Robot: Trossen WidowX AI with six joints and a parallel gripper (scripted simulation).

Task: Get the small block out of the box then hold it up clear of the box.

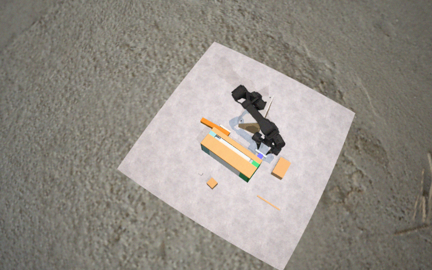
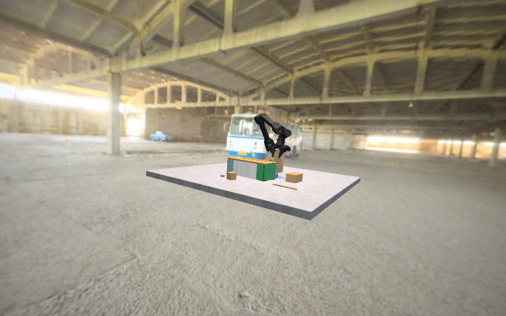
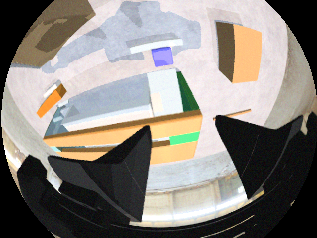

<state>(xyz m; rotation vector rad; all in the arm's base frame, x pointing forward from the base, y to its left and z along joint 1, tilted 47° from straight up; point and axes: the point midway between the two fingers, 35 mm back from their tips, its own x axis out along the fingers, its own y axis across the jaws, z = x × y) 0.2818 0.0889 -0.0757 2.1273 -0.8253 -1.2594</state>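
My gripper tip is now 15 cm above the small blue block and 2 cm past it. Round my gripper tip: flat orange block: 16 cm to the left, 13 cm below, 1 cm ahead; then orange-topped box: 17 cm to the right, 10 cm below, 3 cm ahead; then thin orange stick: 25 cm ahead, 17 cm to the left, 16 cm below.
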